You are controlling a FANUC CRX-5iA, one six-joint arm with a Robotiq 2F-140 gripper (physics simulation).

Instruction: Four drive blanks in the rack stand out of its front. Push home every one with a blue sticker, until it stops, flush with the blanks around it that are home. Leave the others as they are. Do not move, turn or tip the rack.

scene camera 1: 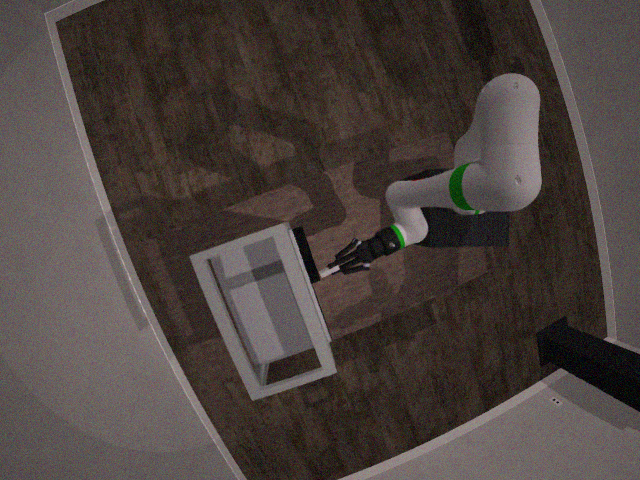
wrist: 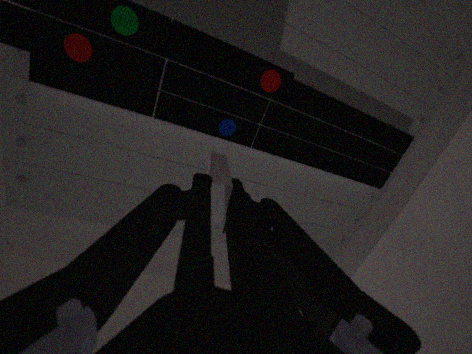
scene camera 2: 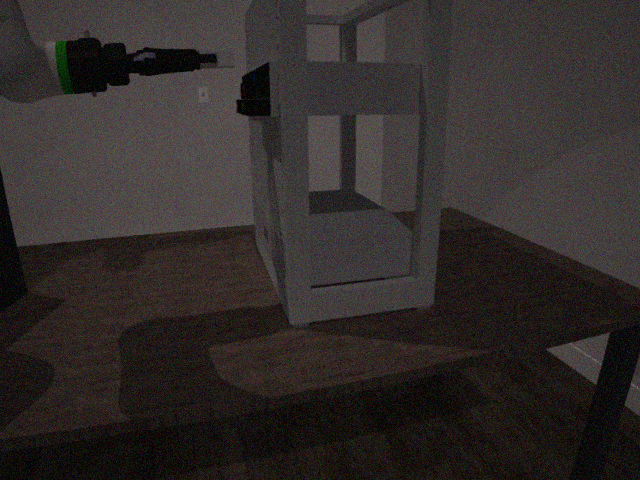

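The pale rack (scene camera 1: pixel 224 315) (scene camera 2: pixel 294 206) (wrist: pixel 100 145) stands upright. Dark blanks (scene camera 1: pixel 306 253) (scene camera 2: pixel 255 93) jut from its front in the scene views. In the wrist view the blue sticker (wrist: pixel 227 127) is in the middle, one red sticker (wrist: pixel 270 81) to its upper right, the other red sticker (wrist: pixel 78 48) and the green sticker (wrist: pixel 124 20) at upper left. How far the blue-stickered blank stands out is unclear. My gripper (scene camera 1: pixel 337 266) (scene camera 2: pixel 214 58) (wrist: pixel 215 168) is shut, a narrow pale tip (wrist: pixel 219 167) projecting between its fingertips. It is before the rack, apart, level with or above the jutting blanks in scene camera 2.
The brown wooden surface (scene camera 1: pixel 170 129) (scene camera 2: pixel 180 268) carries broad shadows. The rack's open frame has tall posts and a pale lower box (scene camera 2: pixel 361 248). The white arm (scene camera 1: pixel 506 139) reaches in from the right in scene camera 1. A dark beam (scene camera 1: pixel 589 356) is at lower right there.
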